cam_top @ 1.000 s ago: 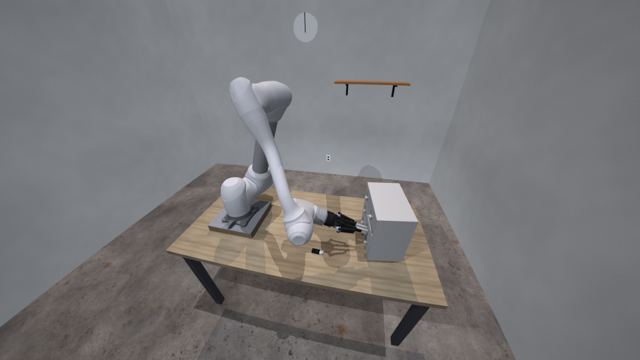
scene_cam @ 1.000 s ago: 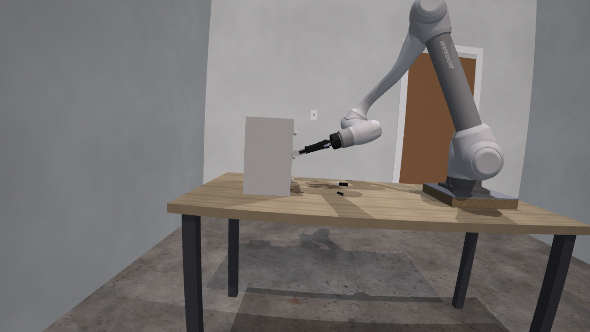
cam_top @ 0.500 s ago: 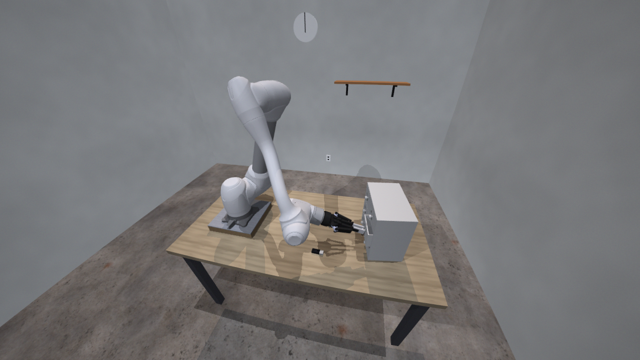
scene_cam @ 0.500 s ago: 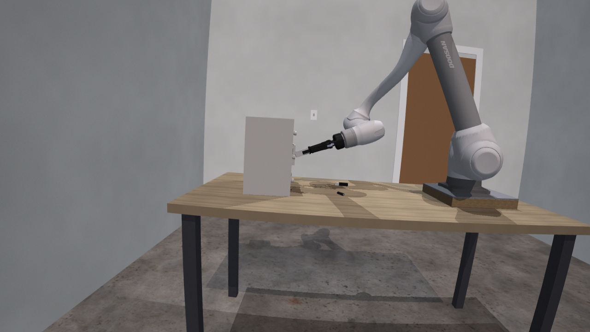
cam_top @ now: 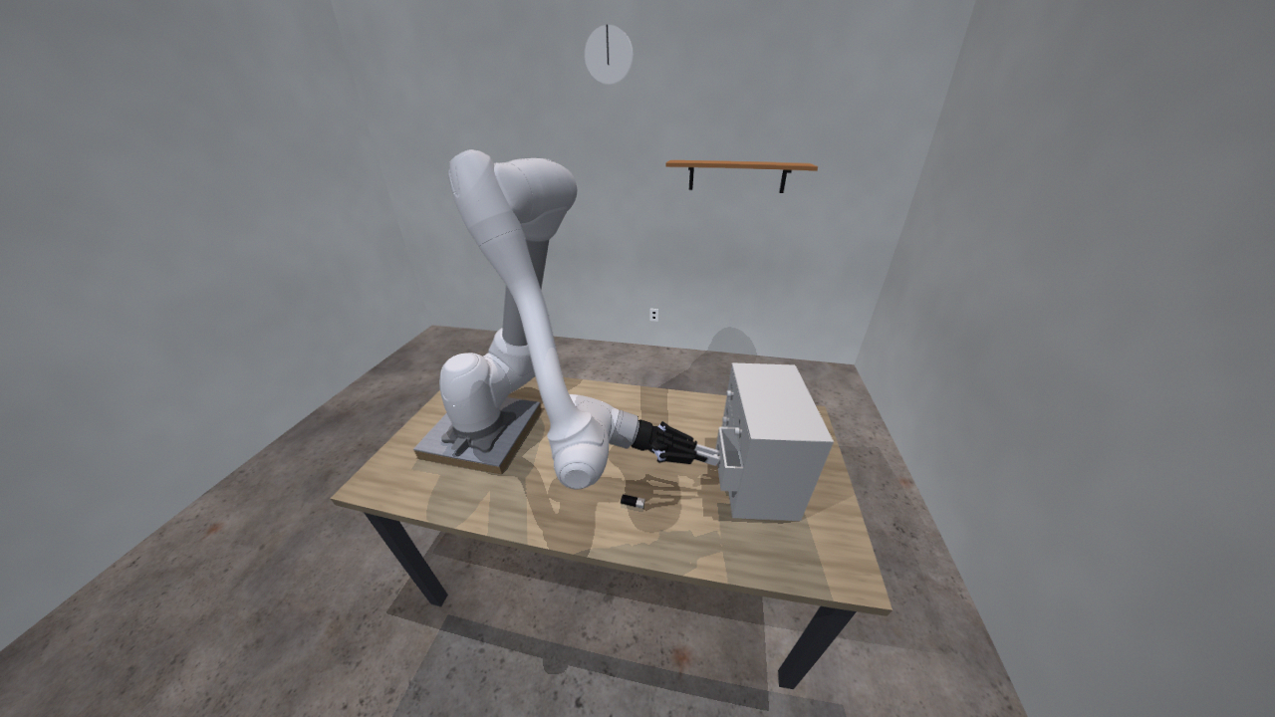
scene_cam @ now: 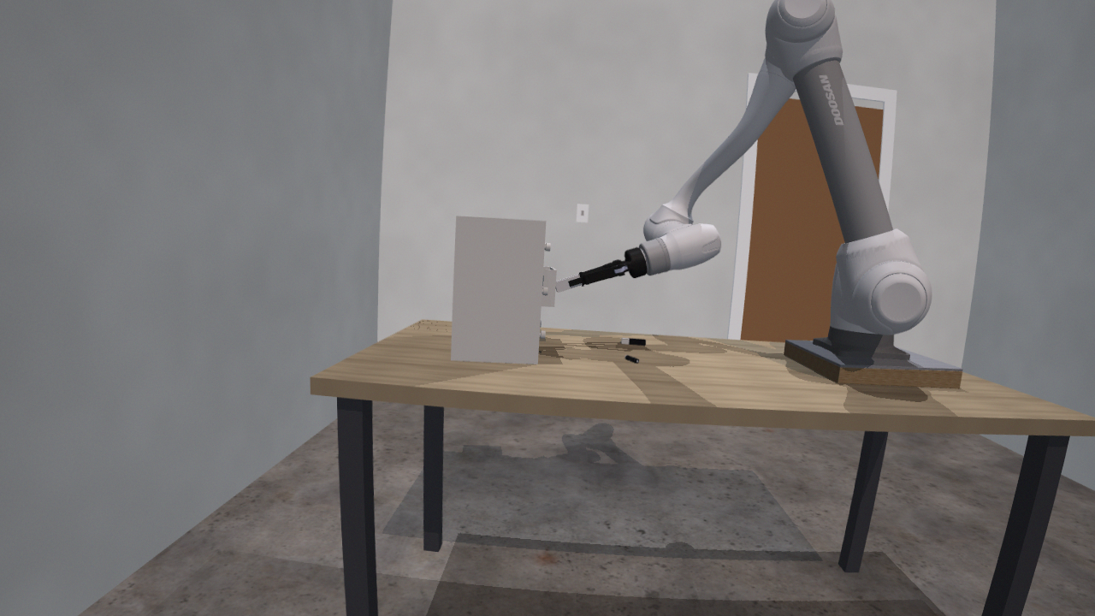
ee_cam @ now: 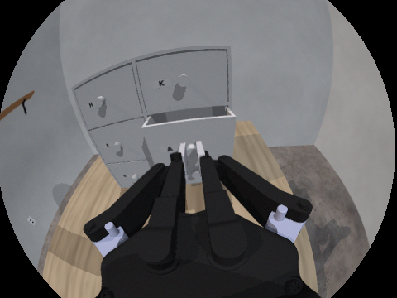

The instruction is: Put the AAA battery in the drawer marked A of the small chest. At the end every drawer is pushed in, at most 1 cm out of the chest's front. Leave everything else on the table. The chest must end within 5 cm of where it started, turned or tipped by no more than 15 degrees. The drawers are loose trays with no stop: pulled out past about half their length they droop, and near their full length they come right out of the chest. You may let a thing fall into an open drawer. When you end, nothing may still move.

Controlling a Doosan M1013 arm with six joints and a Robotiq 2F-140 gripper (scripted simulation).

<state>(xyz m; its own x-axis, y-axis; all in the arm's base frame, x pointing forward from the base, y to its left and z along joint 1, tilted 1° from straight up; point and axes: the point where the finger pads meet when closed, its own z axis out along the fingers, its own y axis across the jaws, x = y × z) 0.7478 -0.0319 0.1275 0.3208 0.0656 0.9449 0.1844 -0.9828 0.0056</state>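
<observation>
The AAA battery lies 170 mm behind my hand, 140 mm to the left of it and 150 mm below it. Round my hand: drawer 120 mm ahead, 20 mm to the left, 30 mm below; white block 180 mm behind, 80 mm to the right, 150 mm below.
</observation>
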